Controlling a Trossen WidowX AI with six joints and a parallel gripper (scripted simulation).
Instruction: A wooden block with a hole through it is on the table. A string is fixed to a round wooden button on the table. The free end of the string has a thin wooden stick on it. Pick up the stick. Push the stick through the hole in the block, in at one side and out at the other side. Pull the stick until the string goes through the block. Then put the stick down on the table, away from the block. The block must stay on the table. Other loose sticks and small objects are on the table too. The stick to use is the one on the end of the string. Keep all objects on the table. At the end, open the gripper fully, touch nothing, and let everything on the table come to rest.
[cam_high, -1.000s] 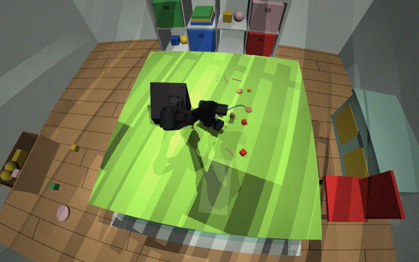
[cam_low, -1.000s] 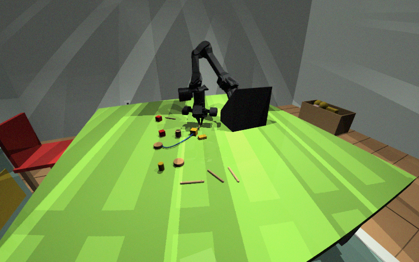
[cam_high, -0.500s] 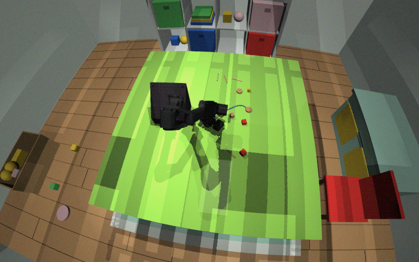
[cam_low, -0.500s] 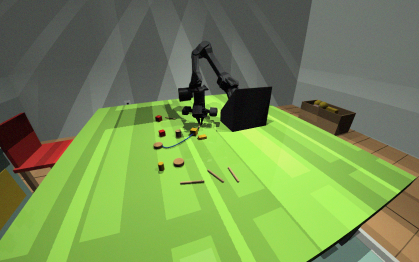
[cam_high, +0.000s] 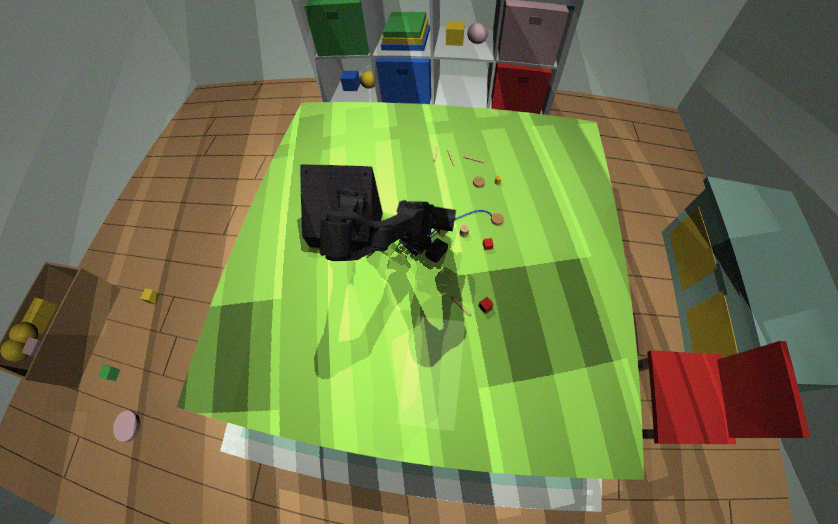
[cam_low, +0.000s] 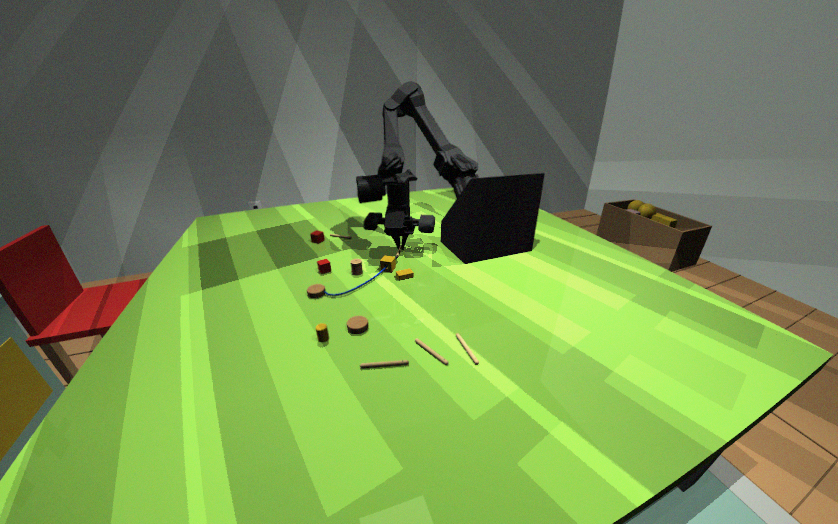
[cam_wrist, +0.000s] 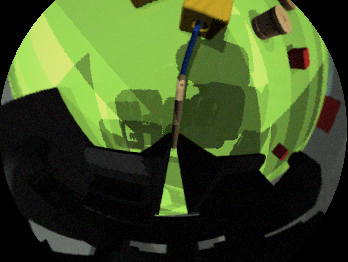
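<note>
The thin wooden stick is 4 cm to the left of my gripper tip, 2 cm ahead of it and 1 cm above it. Round my gripper tip: yellow cylinder (34 cm to the left, 21 cm ahead, 1 cm above); then round wooden button (23 cm ahead, 18 cm to the left, 1 cm above); then brown cylinder (13 cm ahead, 11 cm to the left, 2 cm above).
</note>
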